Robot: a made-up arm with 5 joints.
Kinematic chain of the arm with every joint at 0, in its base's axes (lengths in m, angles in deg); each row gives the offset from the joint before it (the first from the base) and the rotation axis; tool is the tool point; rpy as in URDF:
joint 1: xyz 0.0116 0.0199 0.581 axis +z
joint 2: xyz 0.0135 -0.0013 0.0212 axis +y
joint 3: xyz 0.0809 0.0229 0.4 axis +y
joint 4: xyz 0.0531 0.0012 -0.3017 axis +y
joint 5: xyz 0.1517 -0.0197 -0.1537 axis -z
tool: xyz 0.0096 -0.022 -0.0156 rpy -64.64 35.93 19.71
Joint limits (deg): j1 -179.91..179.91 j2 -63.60..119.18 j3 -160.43..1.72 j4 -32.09..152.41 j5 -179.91..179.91
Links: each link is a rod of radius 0.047 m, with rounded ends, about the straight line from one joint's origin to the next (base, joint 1, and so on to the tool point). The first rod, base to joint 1, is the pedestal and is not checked.
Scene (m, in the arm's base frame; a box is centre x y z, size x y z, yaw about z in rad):
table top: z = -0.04
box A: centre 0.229 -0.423 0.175 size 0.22 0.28 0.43 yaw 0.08
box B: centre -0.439 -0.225 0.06 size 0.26 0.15 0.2 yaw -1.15
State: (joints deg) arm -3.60 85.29 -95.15 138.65 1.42
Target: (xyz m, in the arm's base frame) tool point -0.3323 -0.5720 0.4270
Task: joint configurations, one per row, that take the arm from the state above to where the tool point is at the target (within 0.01 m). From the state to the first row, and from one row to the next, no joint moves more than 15 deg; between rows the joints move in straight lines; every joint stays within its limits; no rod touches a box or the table.
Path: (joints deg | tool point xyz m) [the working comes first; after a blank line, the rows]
Joints at the target: -118.55 60.86 -128.34 115.17 1.59
Straight joint move there: touches box A.

1: -14.07 74.92 -108.21 136.92 -5.95 | 0.4221 -0.1013 0.2861
2: -24.54 64.55 -121.28 135.19 -13.31 | 0.5127 -0.2266 0.3833
3: -35.02 54.18 -134.34 133.46 -20.68 | 0.5411 -0.3684 0.5352
4: -48.94 55.29 -133.34 130.41 -16.96 | 0.4354 -0.4897 0.5171
5: -62.86 56.41 -132.34 127.37 -13.25 | 0.3021 -0.5820 0.4989
6: -76.78 57.52 -131.34 124.32 -9.54 | 0.1490 -0.6393 0.4808
7: -90.71 58.64 -130.34 121.27 -5.83 | -0.0146 -0.6573 0.4627
8: -104.63 59.75 -129.34 118.22 -2.12 | -0.1784 -0.6345 0.4448
9: -118.55 60.86 -128.34 115.17 1.59 | -0.3323 -0.5720 0.4270

